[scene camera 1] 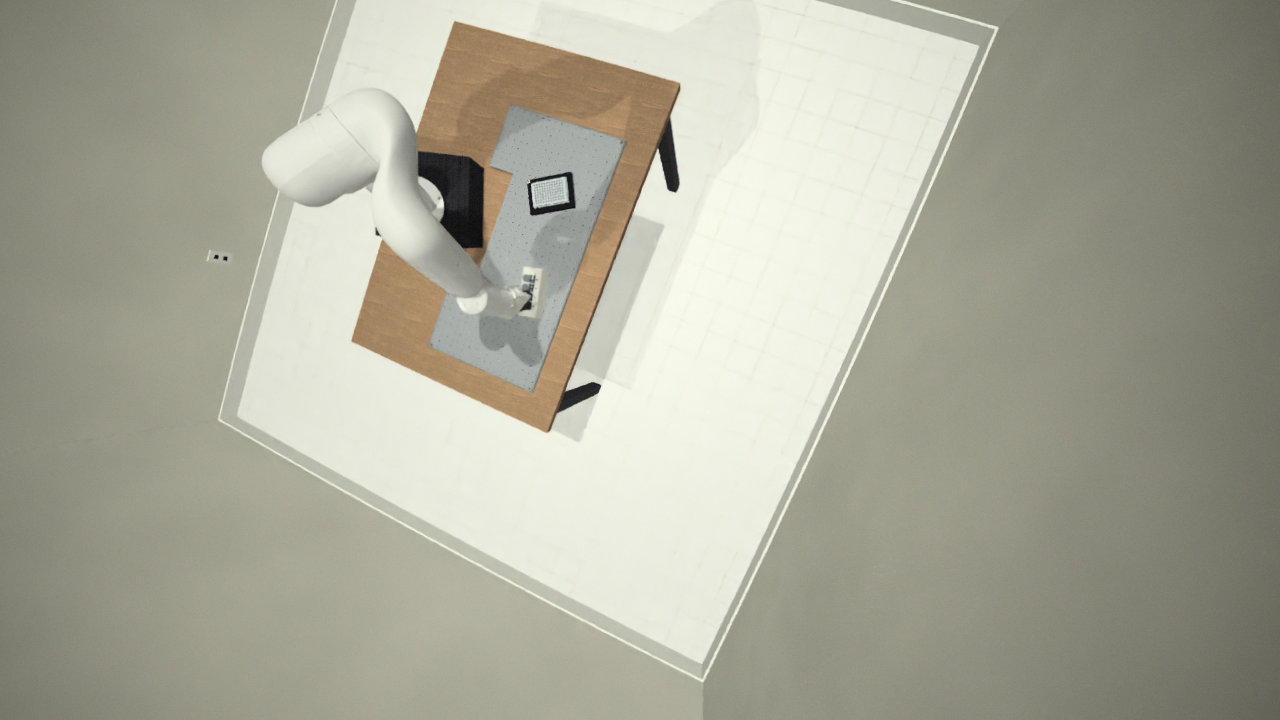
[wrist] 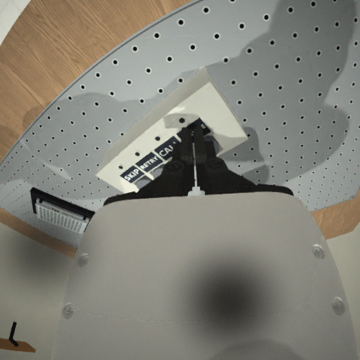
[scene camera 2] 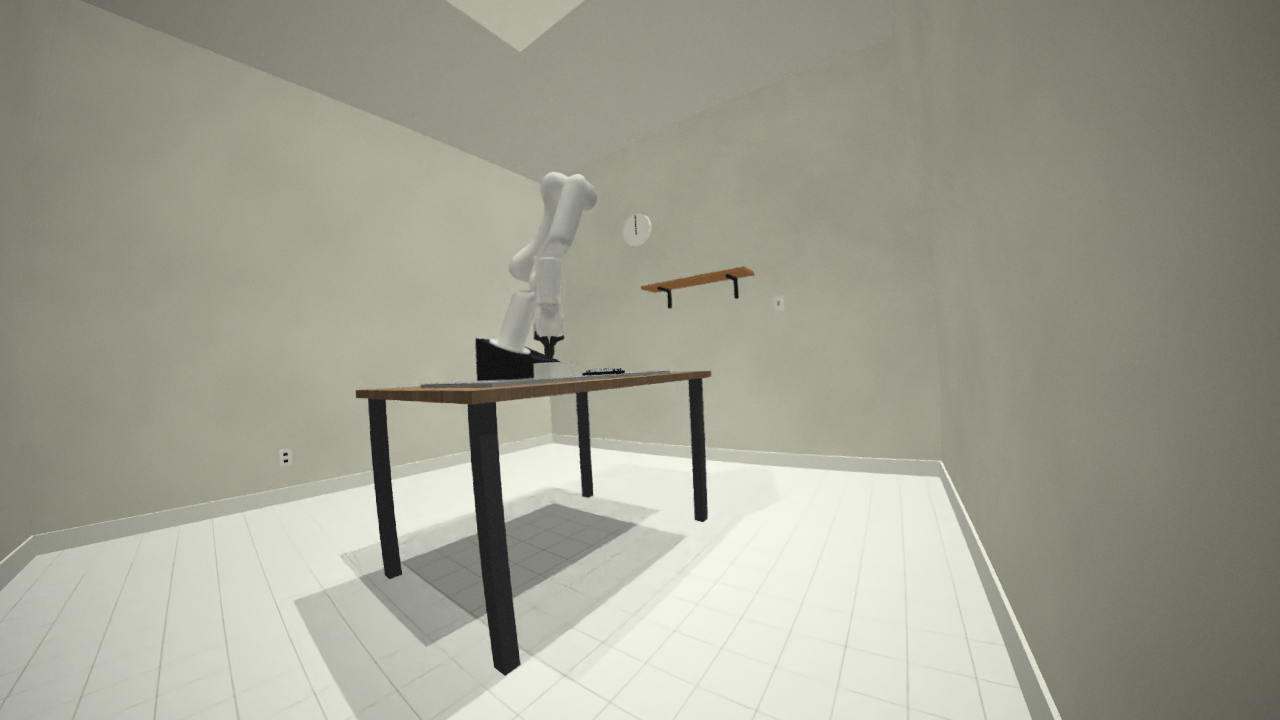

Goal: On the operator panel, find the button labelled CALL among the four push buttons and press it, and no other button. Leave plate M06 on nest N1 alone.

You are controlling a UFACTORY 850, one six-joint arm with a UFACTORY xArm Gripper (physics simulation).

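Observation:
The cream operator panel (scene camera 1: 534,272) (scene camera 2: 556,368) (wrist: 217,107) stands on the grey perforated board. In the wrist view its labels read SKIP (wrist: 132,175), RETRY (wrist: 149,162) and CALL (wrist: 166,149); the fourth label (wrist: 202,124) is partly covered. My gripper (scene camera 1: 524,303) (scene camera 2: 549,355) (wrist: 192,141) is shut and empty, low over the panel. In the wrist view its tips overlap the fourth label, right of CALL. The fingers hide the CALL button; whether they touch any button cannot be told. The pale plate (scene camera 1: 550,191) (wrist: 62,218) sits in its black nest, apart from the gripper.
The grey board (scene camera 1: 572,134) (wrist: 280,65) lies on the wooden table (scene camera 1: 644,98) (scene camera 2: 420,394). The arm's black base (scene camera 1: 465,201) (scene camera 2: 501,362) stands behind the board. A wall shelf (scene camera 2: 698,279) hangs away from the table.

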